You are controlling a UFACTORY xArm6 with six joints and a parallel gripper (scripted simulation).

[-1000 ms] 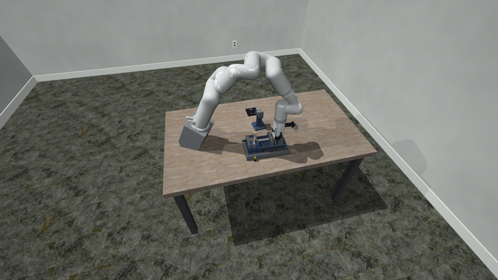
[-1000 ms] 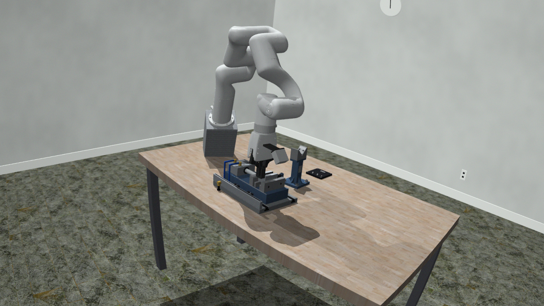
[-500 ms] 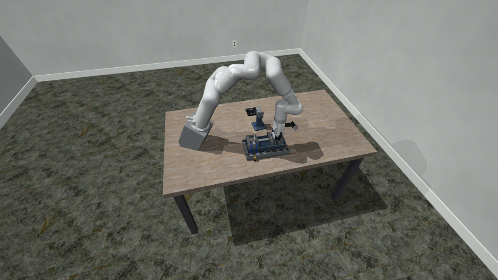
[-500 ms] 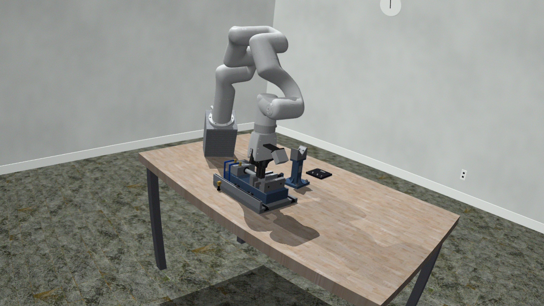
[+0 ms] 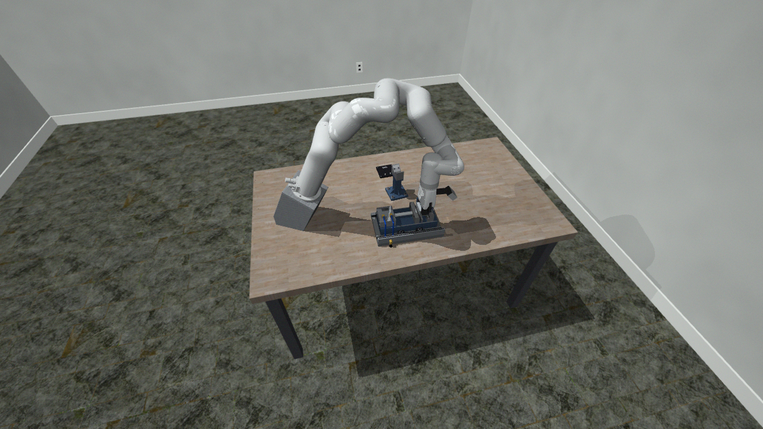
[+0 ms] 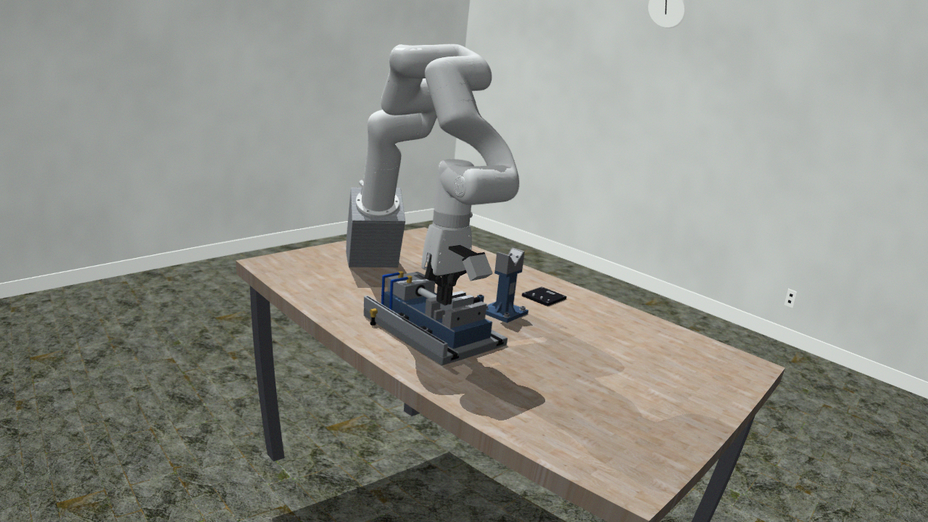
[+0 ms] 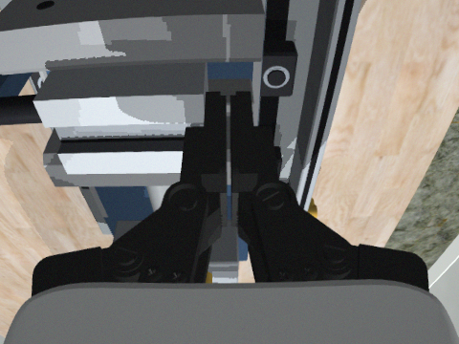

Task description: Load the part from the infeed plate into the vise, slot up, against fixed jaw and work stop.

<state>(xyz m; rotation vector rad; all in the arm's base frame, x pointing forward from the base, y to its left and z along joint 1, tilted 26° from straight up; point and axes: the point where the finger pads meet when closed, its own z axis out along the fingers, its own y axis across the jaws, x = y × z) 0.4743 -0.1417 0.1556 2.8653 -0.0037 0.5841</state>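
My hand is 40 mm to the right of the grey block and 20 mm above it. The rest, counted from my hand: dark work stop rod: 80 mm to the left, 30 mm below; then fixed jaw: 30 mm ahead, 40 mm to the left, 40 mm below; then moving jaw: 30 mm behind, 40 mm to the left, 40 mm below.
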